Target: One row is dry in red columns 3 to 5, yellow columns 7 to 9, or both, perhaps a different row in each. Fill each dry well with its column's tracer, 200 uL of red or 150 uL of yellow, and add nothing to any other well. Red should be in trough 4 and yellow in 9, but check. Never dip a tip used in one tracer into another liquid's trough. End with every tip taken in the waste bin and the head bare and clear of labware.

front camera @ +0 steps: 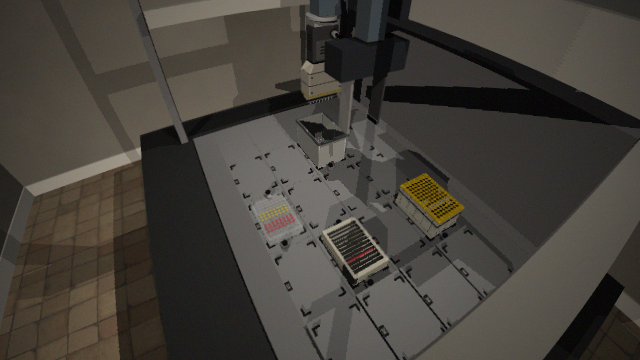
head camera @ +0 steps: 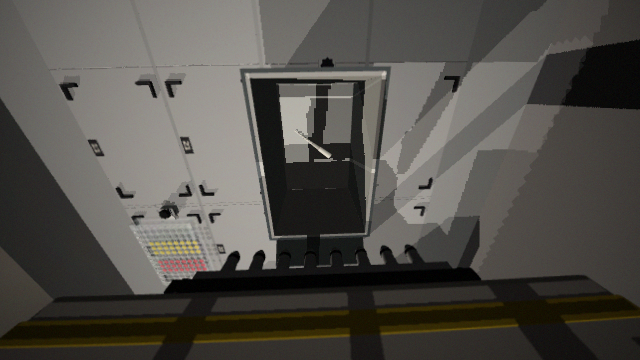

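Observation:
The pipetting head (front camera: 320, 80) (head camera: 320, 285) is over the back of the deck, by the waste bin (front camera: 333, 154) (head camera: 375, 112). Its eight nozzles look bare in the head view. One pale tip (head camera: 314, 144) lies inside the bin. The plate gripper (front camera: 359, 126) hangs beside the head, fingers apart and empty. The well plate (front camera: 268, 204) (head camera: 165, 232) shows a yellow block and a red block of wells; single wells are too small to judge. The trough rack (front camera: 372, 272) shows a red strip; yellow liquid cannot be made out there.
A yellow-topped tip rack (front camera: 432, 200) stands on the right of the deck, with some pale openings across its top. The trough rack stands between it and the plate. Small black locating corners and posts stick up around the deck positions. The bin's walls stand higher than the plate.

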